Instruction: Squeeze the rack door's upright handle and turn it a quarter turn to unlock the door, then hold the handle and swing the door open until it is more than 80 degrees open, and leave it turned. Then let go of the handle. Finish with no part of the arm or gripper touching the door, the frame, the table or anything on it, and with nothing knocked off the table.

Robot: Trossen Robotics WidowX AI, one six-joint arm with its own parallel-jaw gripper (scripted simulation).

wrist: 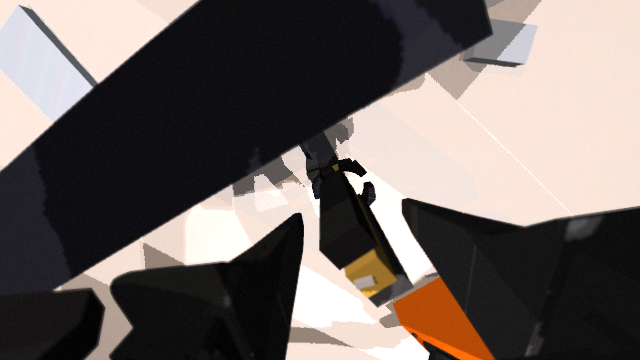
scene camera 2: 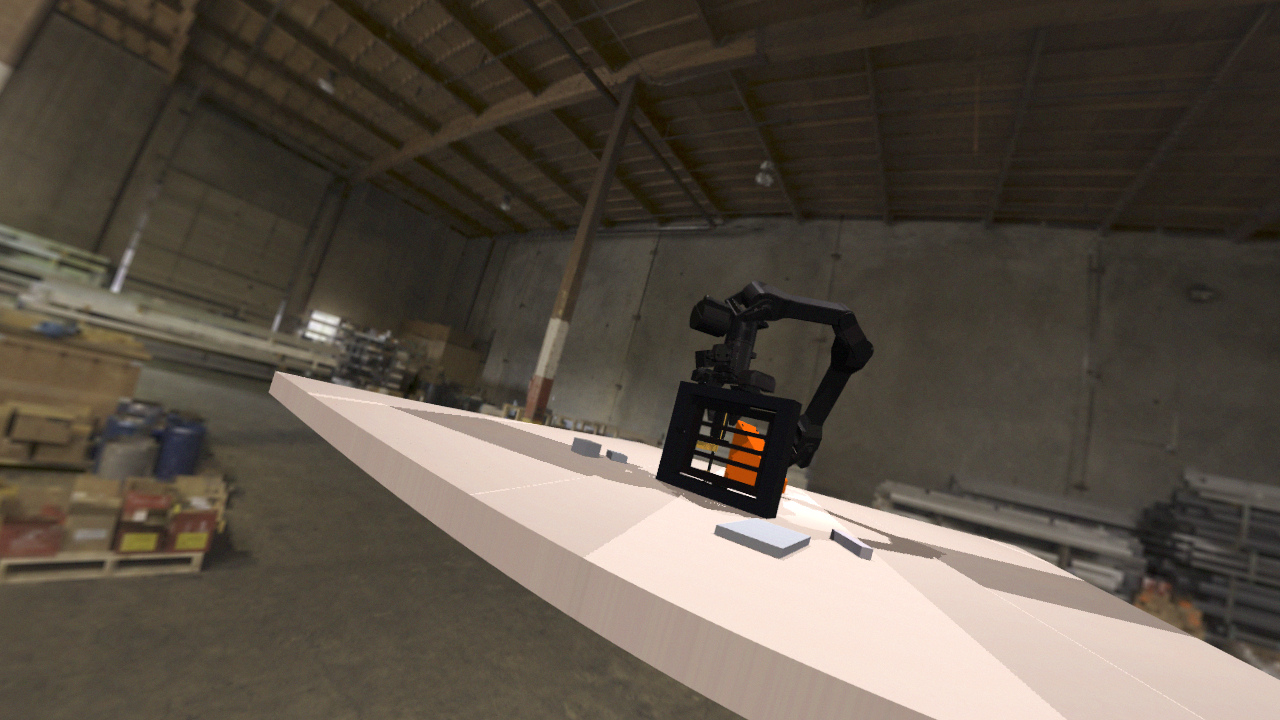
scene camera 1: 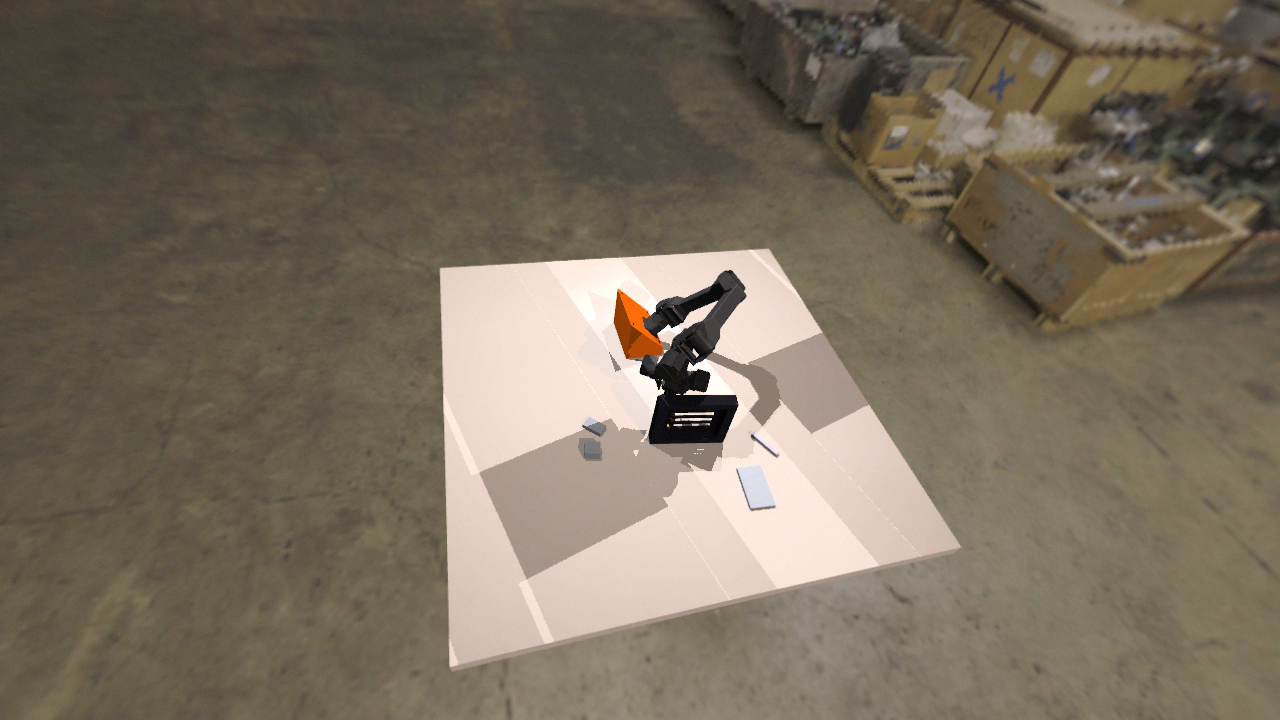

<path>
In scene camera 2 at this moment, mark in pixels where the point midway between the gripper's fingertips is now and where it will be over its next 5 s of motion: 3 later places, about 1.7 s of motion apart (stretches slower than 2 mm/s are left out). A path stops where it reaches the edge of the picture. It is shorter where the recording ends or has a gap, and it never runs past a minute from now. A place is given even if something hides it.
My gripper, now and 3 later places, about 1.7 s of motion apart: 720, 423; 724, 424; 777, 438; 829, 449
</path>
